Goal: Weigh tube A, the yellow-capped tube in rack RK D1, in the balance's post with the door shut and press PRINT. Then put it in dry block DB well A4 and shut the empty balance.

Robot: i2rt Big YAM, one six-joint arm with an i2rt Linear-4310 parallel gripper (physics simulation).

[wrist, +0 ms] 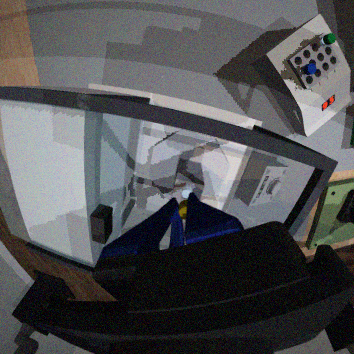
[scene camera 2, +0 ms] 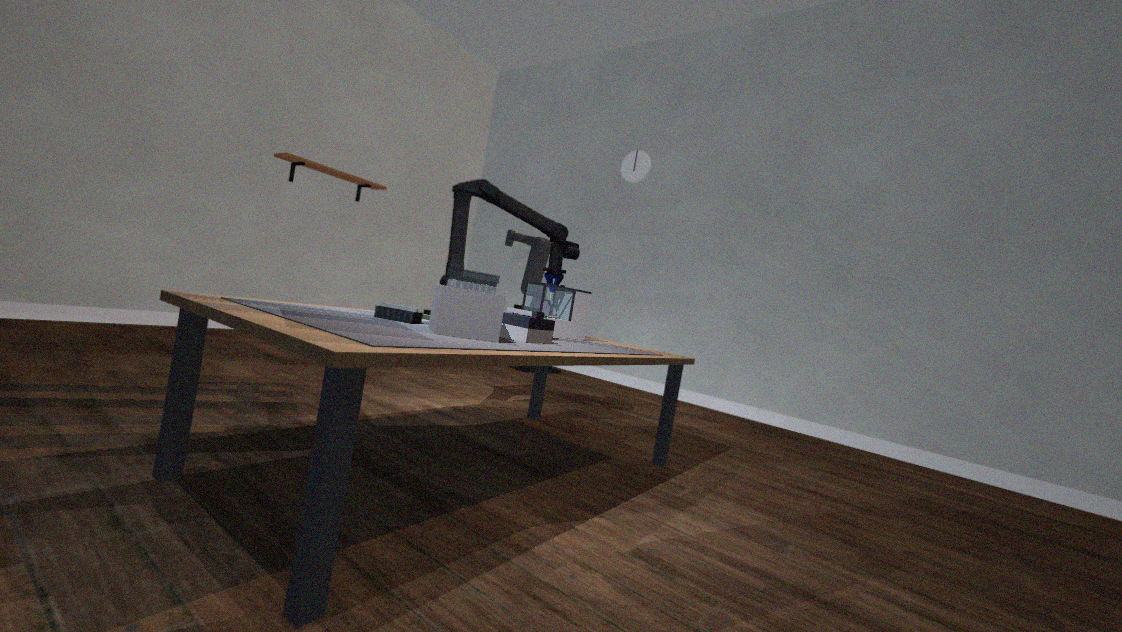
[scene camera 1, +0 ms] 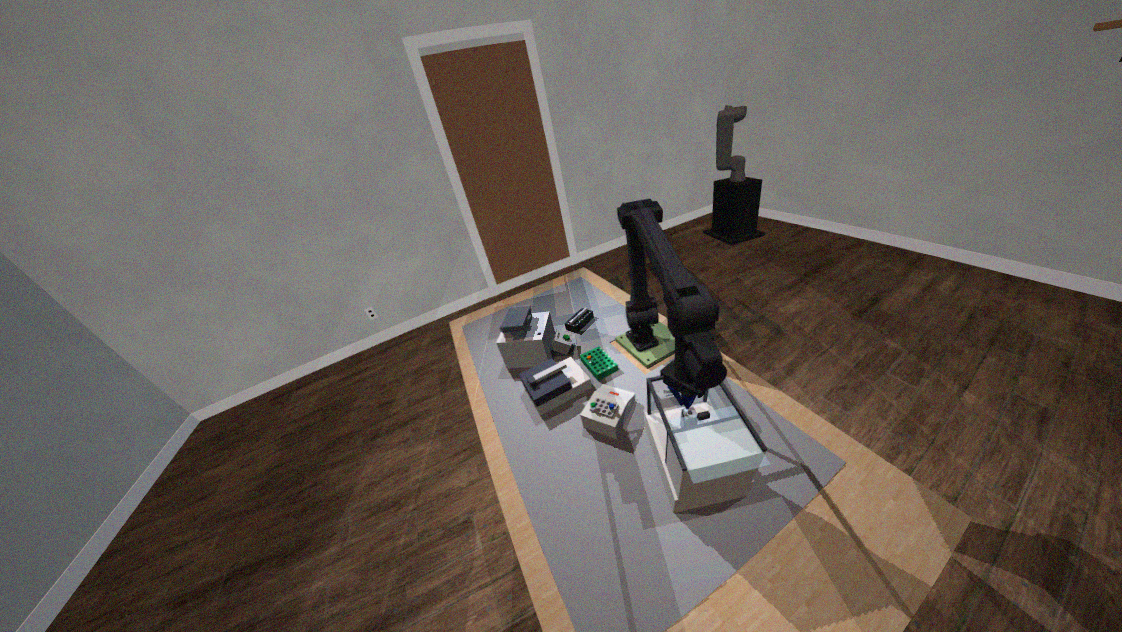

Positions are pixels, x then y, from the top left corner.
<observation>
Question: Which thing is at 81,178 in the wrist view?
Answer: A dark door handle.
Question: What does the gripper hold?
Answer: A tube.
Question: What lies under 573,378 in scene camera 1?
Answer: A dark-and-white device.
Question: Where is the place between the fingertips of the gripper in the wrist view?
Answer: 184,200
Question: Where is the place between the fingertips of the gripper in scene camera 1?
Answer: At 685,406
</observation>
